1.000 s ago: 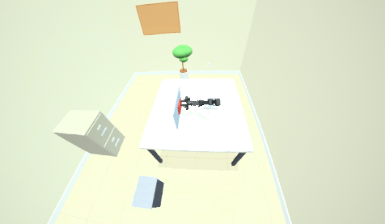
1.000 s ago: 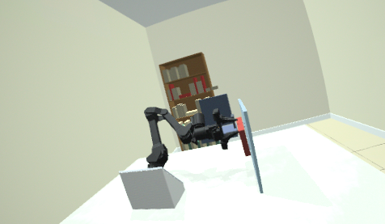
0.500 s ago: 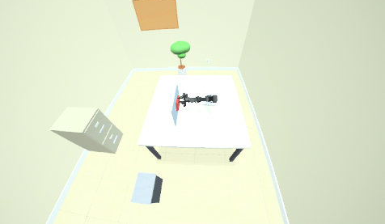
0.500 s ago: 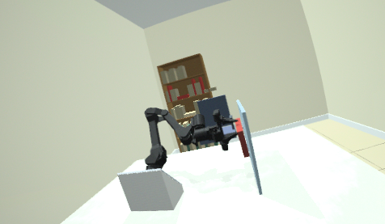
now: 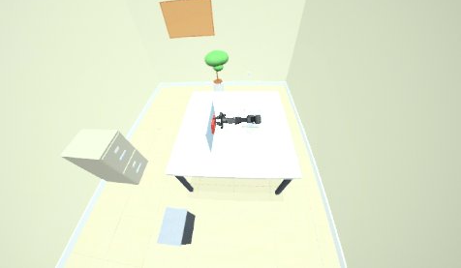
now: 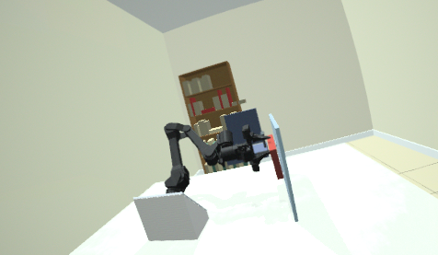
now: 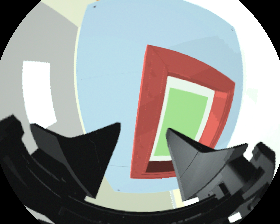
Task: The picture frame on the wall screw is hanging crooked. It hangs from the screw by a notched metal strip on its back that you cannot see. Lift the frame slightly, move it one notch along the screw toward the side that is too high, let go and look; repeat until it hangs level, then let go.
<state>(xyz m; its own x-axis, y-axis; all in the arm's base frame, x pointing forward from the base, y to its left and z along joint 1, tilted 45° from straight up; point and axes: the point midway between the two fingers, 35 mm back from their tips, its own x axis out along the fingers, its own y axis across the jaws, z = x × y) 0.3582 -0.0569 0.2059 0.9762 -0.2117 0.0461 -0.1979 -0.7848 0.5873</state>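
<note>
Right now my gripper tip is 10 mm short of the picture frame, 10 mm to the right of it and 50 mm above it. From my gripper tip the other things lie so: wall panel: 20 mm ahead, 10 mm to the left, 60 mm below.
</note>
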